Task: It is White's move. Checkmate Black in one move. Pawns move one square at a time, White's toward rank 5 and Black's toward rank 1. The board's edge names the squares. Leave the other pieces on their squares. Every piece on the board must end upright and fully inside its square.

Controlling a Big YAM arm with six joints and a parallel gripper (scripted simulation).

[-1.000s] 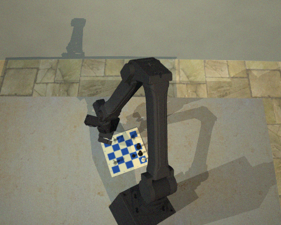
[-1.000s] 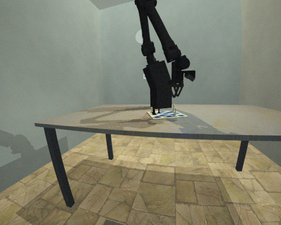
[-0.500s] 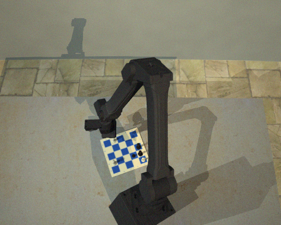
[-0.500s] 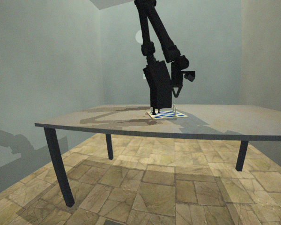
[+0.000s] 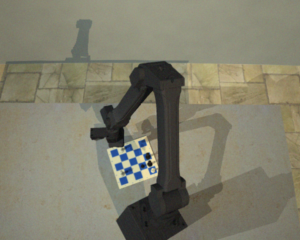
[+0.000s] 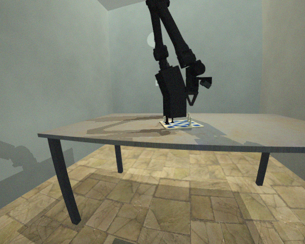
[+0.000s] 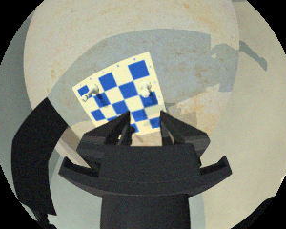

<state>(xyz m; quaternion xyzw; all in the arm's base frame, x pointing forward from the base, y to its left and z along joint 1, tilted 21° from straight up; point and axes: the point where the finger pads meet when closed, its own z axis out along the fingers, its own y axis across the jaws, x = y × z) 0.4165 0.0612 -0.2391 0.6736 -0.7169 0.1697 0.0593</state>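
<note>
Right now the chessboard is 130 mm below my hand, 70 mm behind it and 60 mm to the right of it.
</note>
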